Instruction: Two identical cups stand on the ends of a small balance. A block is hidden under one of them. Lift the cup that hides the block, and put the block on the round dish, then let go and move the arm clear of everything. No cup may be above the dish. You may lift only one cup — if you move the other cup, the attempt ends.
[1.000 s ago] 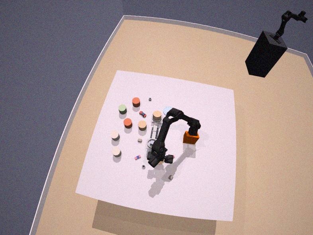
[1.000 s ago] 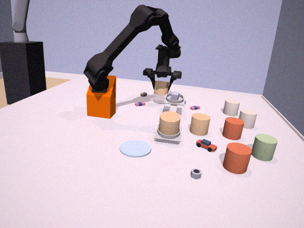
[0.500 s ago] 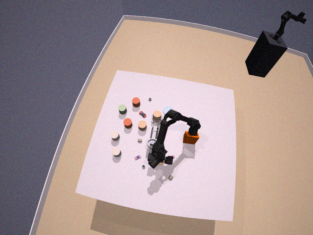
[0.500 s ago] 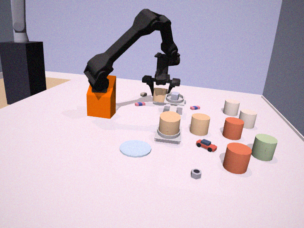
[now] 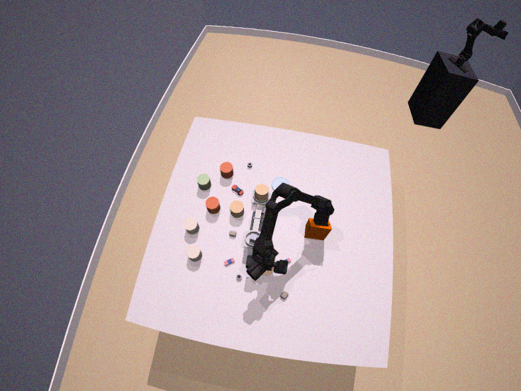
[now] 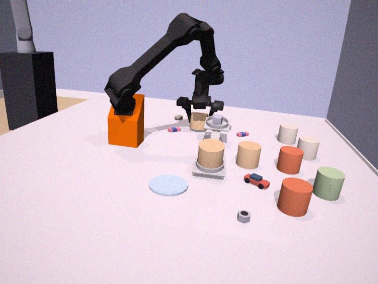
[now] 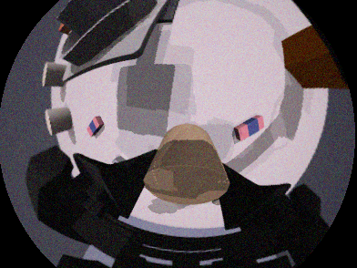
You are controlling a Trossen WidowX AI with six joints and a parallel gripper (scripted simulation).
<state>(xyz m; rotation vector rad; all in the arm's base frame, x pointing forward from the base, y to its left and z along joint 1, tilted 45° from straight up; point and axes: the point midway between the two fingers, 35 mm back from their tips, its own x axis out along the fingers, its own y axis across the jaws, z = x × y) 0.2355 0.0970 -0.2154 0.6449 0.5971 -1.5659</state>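
My gripper tip is now 13 cm to the left of the grey block, 7 cm short of it and 6 cm below it. From my gripper tip the other things lie so: pale blue round dish (48 cm to the right, 4 cm behind, 2 cm below); toy car (42 cm to the right, 19 cm ahead, 1 cm below); balance (25 cm to the right, 7 cm ahead, 1 cm above).
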